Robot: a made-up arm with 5 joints.
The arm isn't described. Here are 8 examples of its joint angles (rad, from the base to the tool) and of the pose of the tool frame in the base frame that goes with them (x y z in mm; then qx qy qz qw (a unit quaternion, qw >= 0)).
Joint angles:
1: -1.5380 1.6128 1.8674 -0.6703 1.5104
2: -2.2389 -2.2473 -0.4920 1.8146 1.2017
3: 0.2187 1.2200 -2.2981 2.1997 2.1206
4: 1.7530 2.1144 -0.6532 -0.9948 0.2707
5: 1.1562 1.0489 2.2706 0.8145 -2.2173
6: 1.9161 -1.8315 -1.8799 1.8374 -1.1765
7: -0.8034 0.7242 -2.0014 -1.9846 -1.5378
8: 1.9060 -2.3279 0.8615 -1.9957 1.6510
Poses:
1: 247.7 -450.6 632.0 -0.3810 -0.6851 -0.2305 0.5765
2: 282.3 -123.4 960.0 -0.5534 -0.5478 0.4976 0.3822
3: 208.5 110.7 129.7 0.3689 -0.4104 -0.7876 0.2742
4: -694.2 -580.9 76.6 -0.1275 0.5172 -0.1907 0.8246
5: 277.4 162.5 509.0 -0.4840 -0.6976 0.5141 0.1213
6: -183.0 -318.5 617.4 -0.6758 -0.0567 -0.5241 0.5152
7: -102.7 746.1 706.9 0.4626 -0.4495 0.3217 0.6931
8: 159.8 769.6 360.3 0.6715 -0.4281 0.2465 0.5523
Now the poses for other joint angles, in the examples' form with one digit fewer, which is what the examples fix.
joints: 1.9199 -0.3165 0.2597 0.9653 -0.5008
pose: 7 663 386 0.474 0.020 0.631 0.614
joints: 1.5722 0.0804 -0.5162 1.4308 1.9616
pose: 88 420 697 0.335 0.572 -0.695 0.279
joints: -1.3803 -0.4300 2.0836 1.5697 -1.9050
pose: 59 -470 215 -0.706 0.036 0.440 0.553
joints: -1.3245 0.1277 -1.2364 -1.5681 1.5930
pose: -620 589 385 0.555 0.438 -0.368 0.604
